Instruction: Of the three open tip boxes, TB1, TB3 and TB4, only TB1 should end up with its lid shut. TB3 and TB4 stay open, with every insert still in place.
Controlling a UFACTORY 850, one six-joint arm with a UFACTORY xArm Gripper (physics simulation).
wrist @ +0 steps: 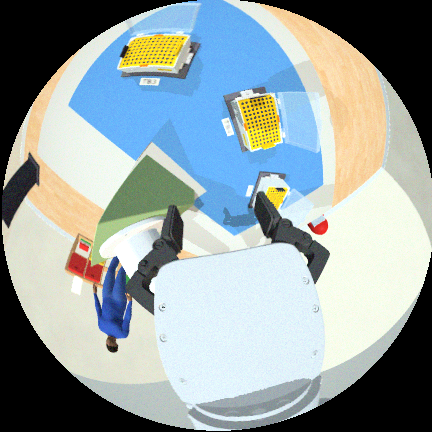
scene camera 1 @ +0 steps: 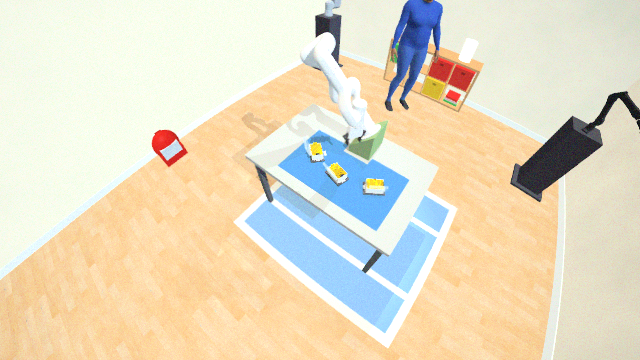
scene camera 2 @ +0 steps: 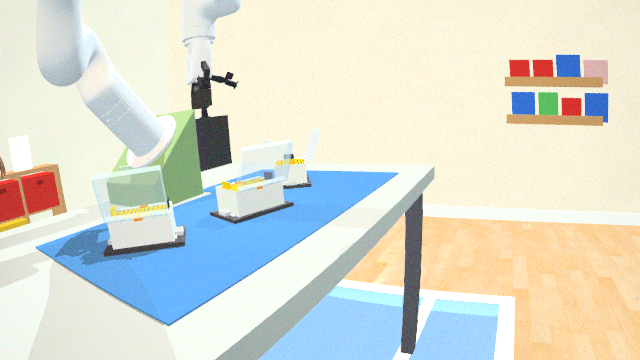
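Three white tip boxes with yellow inserts stand on the blue mat, their clear lids raised. The far box point(scene camera 1: 374, 187) point(scene camera 2: 292, 172) point(wrist: 155, 53) has a label that seems to read TB3. The middle box point(scene camera 1: 337, 173) point(scene camera 2: 251, 198) point(wrist: 261, 121) has a label too small to read surely. The third box point(scene camera 1: 316, 151) point(scene camera 2: 142, 231) point(wrist: 276, 197) is partly hidden by a finger in the wrist view; its label is unreadable. My gripper point(scene camera 1: 354, 137) point(scene camera 2: 201, 97) point(wrist: 217, 206) is open and empty, raised above the table near the arm's base, apart from all boxes.
The green base block point(scene camera 1: 376, 142) point(scene camera 2: 186, 160) point(wrist: 145, 192) stands beside the blue mat point(scene camera 1: 345, 201) point(scene camera 2: 200, 270) point(wrist: 200, 100) on the table point(scene camera 1: 410, 210) point(scene camera 2: 320, 255). A person in blue point(scene camera 1: 417, 35) point(wrist: 115, 305) stands behind the table. A black pedestal point(scene camera 1: 557, 157) point(scene camera 2: 215, 142) stands apart.
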